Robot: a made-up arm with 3 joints. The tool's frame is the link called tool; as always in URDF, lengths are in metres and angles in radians.
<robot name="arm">
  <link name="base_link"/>
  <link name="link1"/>
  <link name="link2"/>
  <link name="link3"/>
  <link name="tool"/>
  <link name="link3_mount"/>
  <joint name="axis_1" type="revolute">
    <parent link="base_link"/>
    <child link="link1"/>
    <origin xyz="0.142 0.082 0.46"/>
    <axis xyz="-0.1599 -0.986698 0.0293"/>
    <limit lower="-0.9" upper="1.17" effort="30" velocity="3"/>
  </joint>
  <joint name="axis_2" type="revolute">
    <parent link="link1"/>
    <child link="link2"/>
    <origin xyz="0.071 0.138 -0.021"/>
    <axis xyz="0 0 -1"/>
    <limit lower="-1.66" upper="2.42" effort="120" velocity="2.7"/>
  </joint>
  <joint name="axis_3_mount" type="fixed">
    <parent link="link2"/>
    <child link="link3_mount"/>
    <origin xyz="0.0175 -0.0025 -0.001"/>
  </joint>
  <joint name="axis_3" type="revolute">
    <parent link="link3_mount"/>
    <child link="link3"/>
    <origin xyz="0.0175 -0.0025 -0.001"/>
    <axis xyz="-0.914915 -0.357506 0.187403"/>
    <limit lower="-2.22" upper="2.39" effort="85" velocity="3.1"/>
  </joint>
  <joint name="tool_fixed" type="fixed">
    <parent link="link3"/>
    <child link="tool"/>
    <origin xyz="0.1 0.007 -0.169" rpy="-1.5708 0 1.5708"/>
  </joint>
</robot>
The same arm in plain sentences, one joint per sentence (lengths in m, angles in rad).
The arm has three revolute joints in a row. What follows holds with every joint at zero, and every direction is one of the base frame's.
Joint 1 lies 0.142 m along +x and 0.082 m along +y and 0.46 m along +z from the base frame's origin and turns about the direction (-0.1599, -0.986698, 0.0293), from -0.9 to 1.17 rad.
Joint 2 lies 0.071 m along +x and 0.138 m along +y and 0.021 m along -z from joint 1 and turns about -z, from -1.66 to 2.42 rad.
Joint 3 lies 0.035 m along +x and 0.005 m along -y and 0.002 m along -z from joint 2 and turns about the direction (-0.914915, -0.357506, 0.187403), from -2.22 to 2.39 rad.
The tool frame, which is the frame that the pose is given for, lies 0.1 m along +x and 0.007 m along +y and 0.169 m along -z from joint 3; its axes are the base frame's turned by roll -1.5708, pitch 0 and yaw 1.5708 rad (as in URDF: about the fixed x, then y, then z).

